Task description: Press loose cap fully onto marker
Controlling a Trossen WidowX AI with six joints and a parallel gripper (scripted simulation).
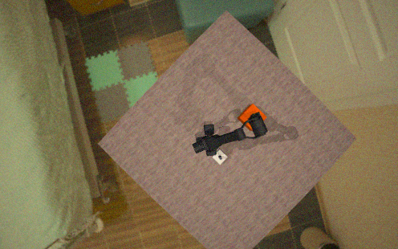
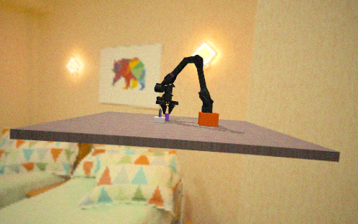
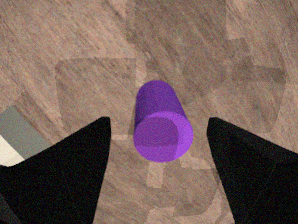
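Now: the marker cap 20 mm below my gripper tip. From my gripper tip the other things lie so: holder block: 130 mm to the left, 60 mm ahead, 30 mm below.
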